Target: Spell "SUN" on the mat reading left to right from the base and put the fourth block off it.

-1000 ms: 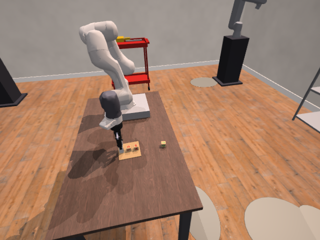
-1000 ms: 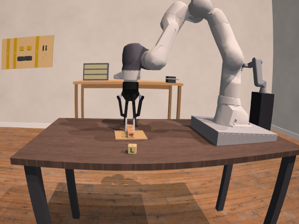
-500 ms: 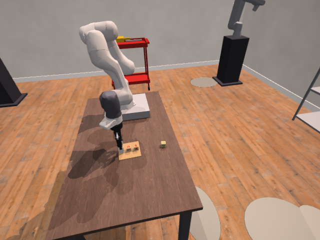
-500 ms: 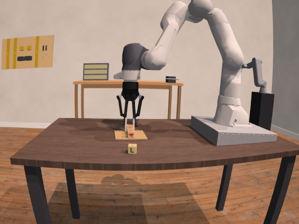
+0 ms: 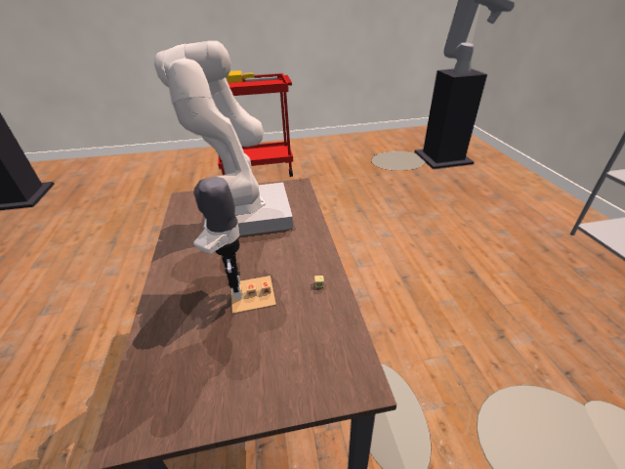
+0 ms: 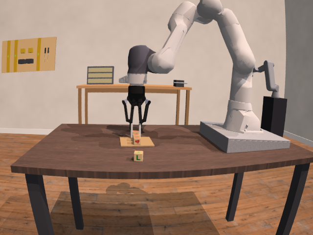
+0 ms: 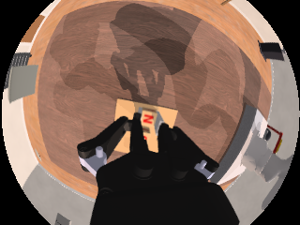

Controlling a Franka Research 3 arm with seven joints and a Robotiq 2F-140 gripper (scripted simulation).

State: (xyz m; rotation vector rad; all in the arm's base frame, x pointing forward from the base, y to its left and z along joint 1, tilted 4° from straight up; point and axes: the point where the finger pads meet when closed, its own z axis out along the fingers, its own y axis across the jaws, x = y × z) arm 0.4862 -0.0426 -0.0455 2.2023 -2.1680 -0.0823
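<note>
My hand is 20 mm above the N block. Also, from my hand: mat (50 mm to the left, 40 mm below); S block (100 mm to the left, 20 mm below); U block (50 mm to the left, 20 mm below).
</note>
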